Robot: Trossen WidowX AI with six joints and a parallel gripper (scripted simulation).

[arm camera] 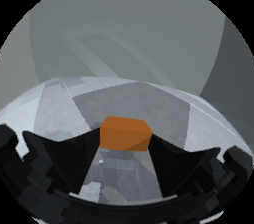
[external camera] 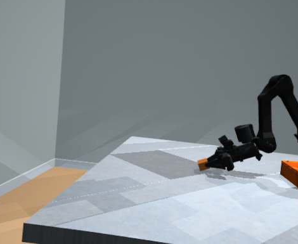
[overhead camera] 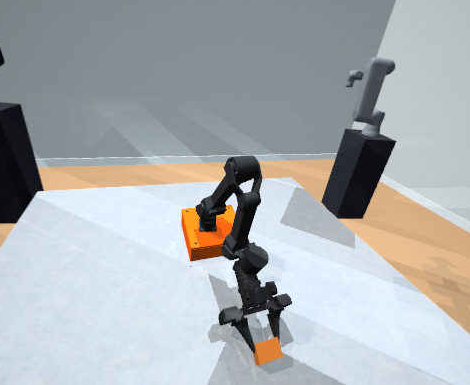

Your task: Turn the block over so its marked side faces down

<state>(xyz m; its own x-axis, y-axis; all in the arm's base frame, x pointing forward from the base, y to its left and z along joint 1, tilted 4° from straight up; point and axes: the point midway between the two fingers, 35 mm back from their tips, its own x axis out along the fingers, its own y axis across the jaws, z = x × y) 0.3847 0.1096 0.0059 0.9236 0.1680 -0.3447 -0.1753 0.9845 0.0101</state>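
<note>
Right now my gripper tip is 1 cm above the orange block.
</note>
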